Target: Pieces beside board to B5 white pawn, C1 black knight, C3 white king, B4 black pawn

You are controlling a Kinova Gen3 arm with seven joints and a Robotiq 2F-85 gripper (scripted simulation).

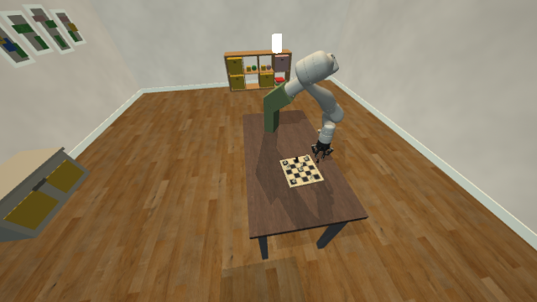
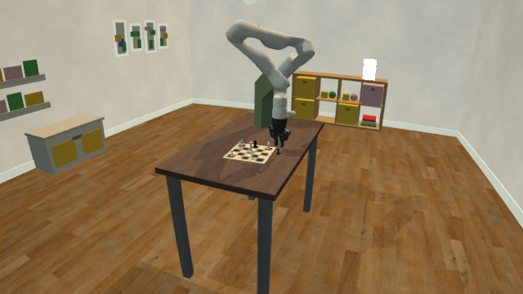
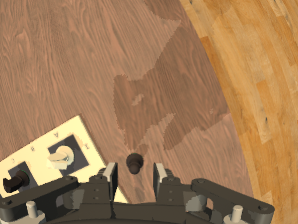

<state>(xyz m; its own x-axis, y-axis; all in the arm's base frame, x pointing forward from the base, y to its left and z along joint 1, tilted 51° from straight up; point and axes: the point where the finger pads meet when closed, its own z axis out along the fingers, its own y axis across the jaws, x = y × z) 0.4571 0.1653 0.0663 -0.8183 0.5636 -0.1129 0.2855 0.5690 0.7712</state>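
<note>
Right now the black pawn is 50 mm below my hand. Round my hand: black knight (150 mm to the right, 40 mm below, 20 mm behind); then chessboard (130 mm to the right, 60 mm below, 60 mm ahead); then white king (130 mm to the right, 60 mm ahead, 20 mm below).
</note>
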